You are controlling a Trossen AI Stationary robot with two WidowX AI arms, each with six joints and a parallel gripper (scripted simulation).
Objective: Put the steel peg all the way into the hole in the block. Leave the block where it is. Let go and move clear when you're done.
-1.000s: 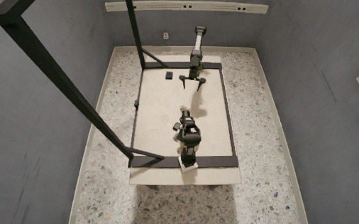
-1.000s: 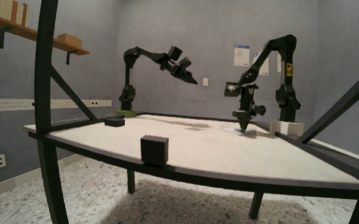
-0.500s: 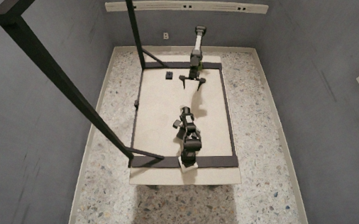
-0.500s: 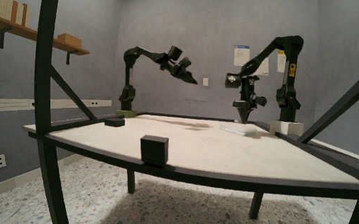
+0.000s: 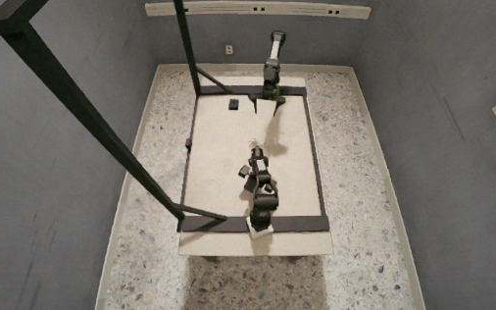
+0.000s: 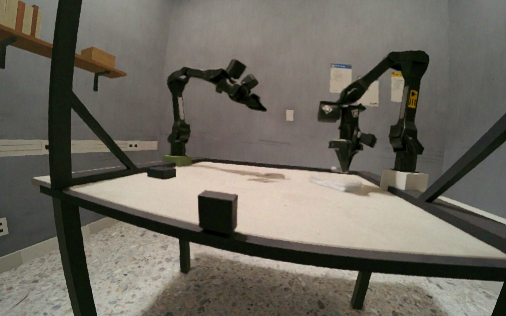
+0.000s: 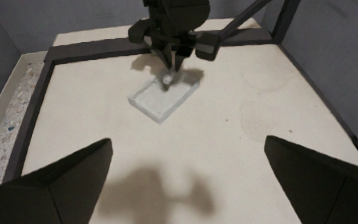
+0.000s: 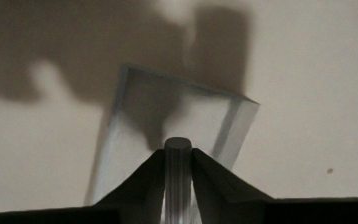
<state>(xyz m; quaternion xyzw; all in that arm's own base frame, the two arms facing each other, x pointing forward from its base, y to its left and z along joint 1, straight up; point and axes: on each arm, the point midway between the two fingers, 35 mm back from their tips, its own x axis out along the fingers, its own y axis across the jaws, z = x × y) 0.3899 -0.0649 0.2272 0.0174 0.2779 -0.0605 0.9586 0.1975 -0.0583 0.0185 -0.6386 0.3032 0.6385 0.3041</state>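
My left hand is 31 cm to the left of the steel peg and 22 cm above it. Also, from my left hand: dark block (21 cm behind, 24 cm to the left, 25 cm below); tray (2 cm ahead, 30 cm to the right, 27 cm below).
My right gripper is now 1 cm short of the steel peg, 2 cm to the right of it and 3 cm above it. Round my right hand: dark block (20 cm behind, 57 cm to the left, 7 cm below); tray (2 cm ahead, 3 cm to the left, 8 cm below).
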